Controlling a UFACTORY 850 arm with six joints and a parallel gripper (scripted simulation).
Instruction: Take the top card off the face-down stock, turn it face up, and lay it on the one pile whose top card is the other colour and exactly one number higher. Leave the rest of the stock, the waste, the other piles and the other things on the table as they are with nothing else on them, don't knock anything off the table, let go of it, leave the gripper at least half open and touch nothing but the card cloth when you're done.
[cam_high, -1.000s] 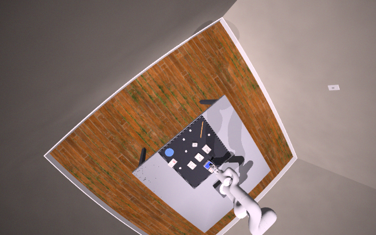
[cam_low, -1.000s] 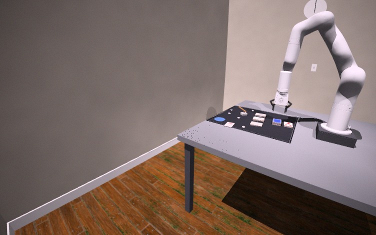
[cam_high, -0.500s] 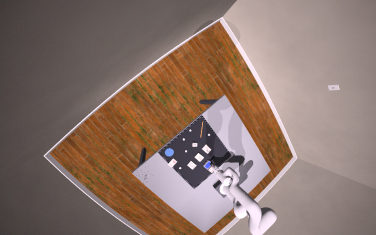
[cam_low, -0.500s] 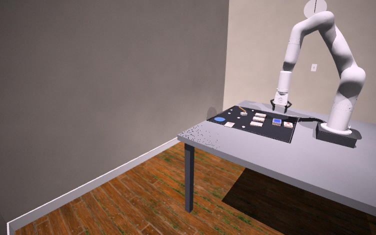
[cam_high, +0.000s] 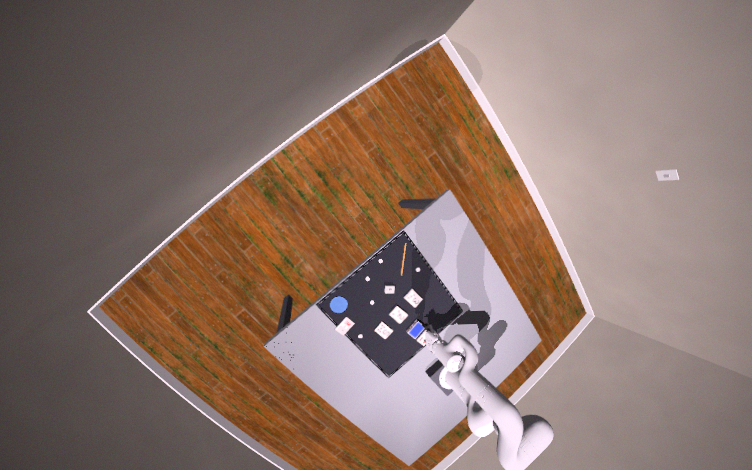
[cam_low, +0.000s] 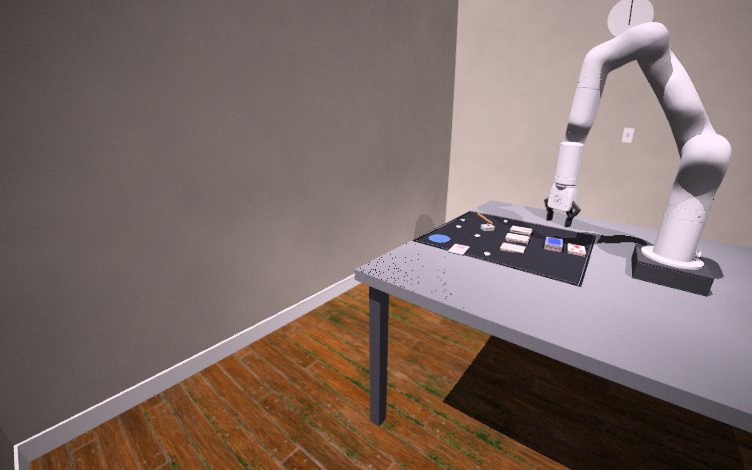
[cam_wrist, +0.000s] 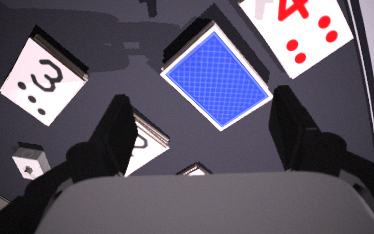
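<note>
My gripper is now 80 mm above the red 4 card and 30 mm to the right of it. Round my hand: black card cloth (180 mm ahead, 120 mm below, 20 mm to the left); then red 4 (90 mm below, 90 mm behind, 30 mm to the left); then black 2 (150 mm ahead, 90 mm below, 30 mm to the left).
</note>
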